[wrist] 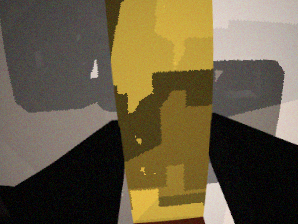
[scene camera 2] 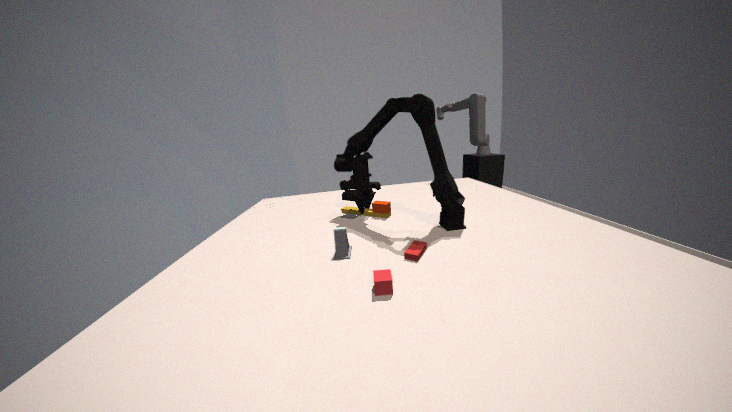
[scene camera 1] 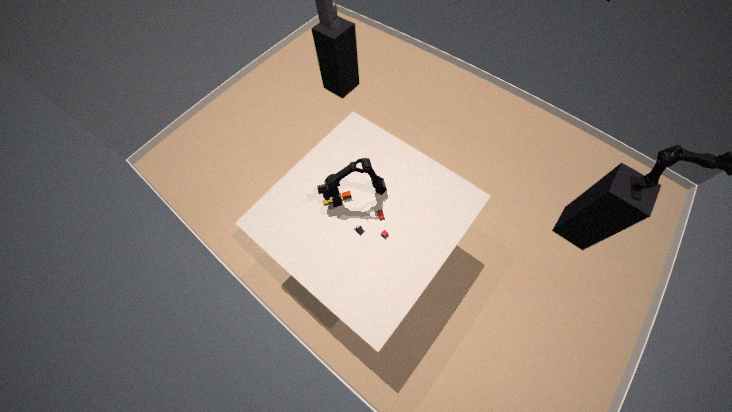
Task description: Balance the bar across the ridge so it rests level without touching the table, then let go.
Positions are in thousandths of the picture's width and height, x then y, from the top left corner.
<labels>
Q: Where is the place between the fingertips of my gripper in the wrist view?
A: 549, 569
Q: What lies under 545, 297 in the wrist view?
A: A yellow bar.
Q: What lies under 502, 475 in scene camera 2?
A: My gripper.
</labels>
